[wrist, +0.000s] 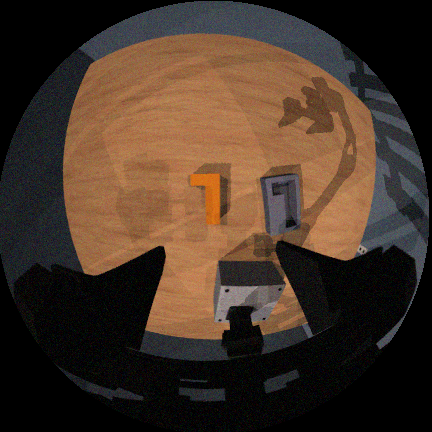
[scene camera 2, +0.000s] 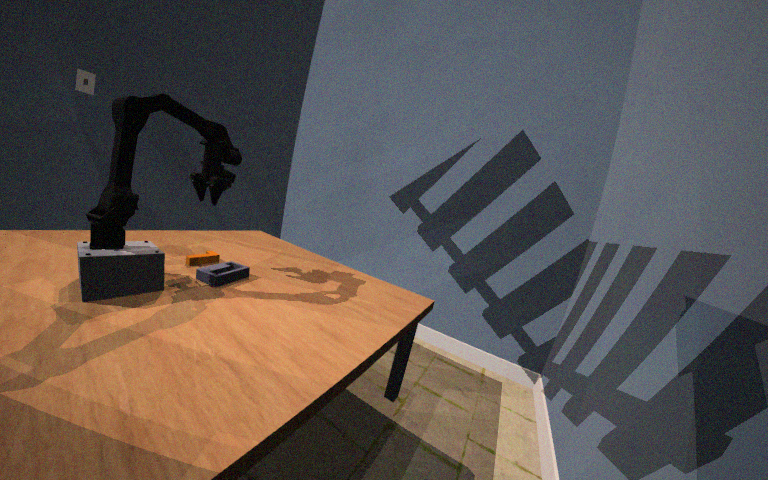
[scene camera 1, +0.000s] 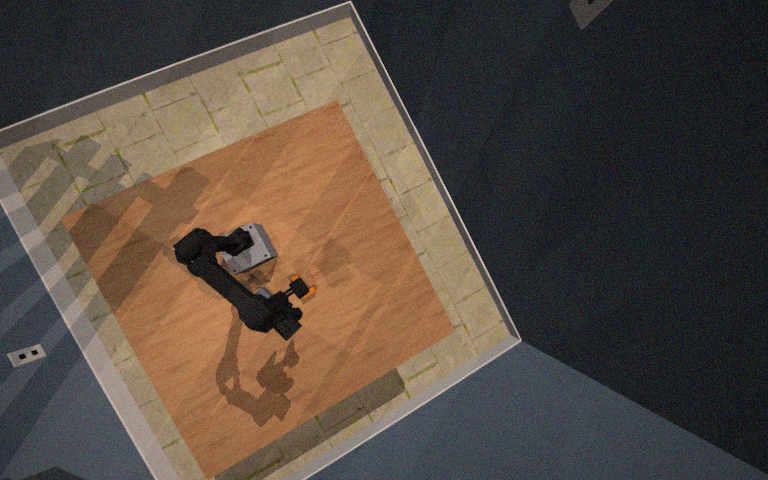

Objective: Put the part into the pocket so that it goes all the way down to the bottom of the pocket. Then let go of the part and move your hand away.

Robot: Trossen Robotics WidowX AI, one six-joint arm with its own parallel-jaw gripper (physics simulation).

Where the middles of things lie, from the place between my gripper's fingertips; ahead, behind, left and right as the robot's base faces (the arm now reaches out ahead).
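Labels:
With the orange L-shaped part (wrist: 211,180), I find it 220 mm below my hand and 20 mm to the left of it. The pocket block (scene camera 2: 216,275) is 210 mm below my hand, and it is also 10 mm ahead of my hand and 170 mm to the right of it.

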